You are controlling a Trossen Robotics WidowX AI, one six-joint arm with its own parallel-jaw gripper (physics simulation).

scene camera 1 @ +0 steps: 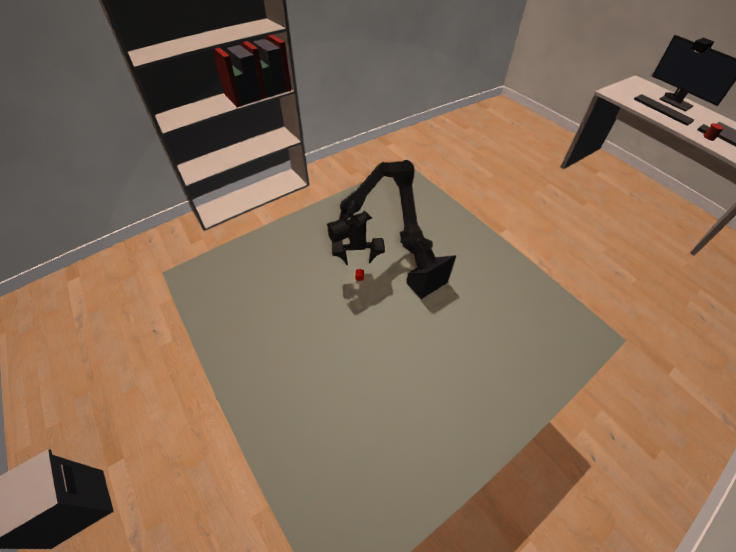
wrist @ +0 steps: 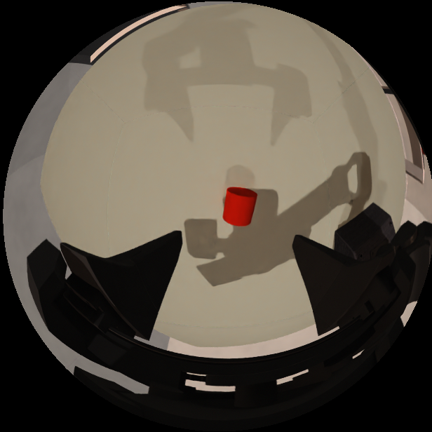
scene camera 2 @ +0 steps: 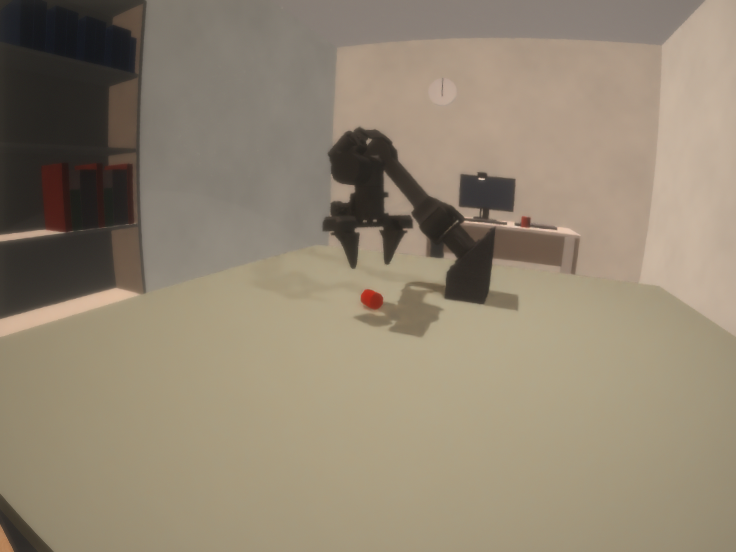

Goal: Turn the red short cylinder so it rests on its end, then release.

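A red short cylinder (scene camera 1: 359,275) (scene camera 2: 371,299) (wrist: 239,207) lies on its side on the grey-green mat (scene camera 1: 380,380) (scene camera 2: 368,415) (wrist: 150,165). In the wrist view it shows beyond the fingertips, near the middle between them, with one round end turned toward the top of the view. My gripper (scene camera 1: 359,261) (scene camera 2: 370,265) (wrist: 240,239) is open and empty. Its fingers point down and hang above the mat, over and slightly behind the cylinder as scene camera 2 sees it. The fingers do not touch the cylinder.
The arm's base (scene camera 1: 431,276) (scene camera 2: 469,274) stands on the mat to the right of the cylinder. A bookshelf (scene camera 1: 240,153) stands behind the mat, and a desk (scene camera 1: 642,89) (scene camera 2: 552,228) stands farther off. Shadows of the arm fall around the cylinder.
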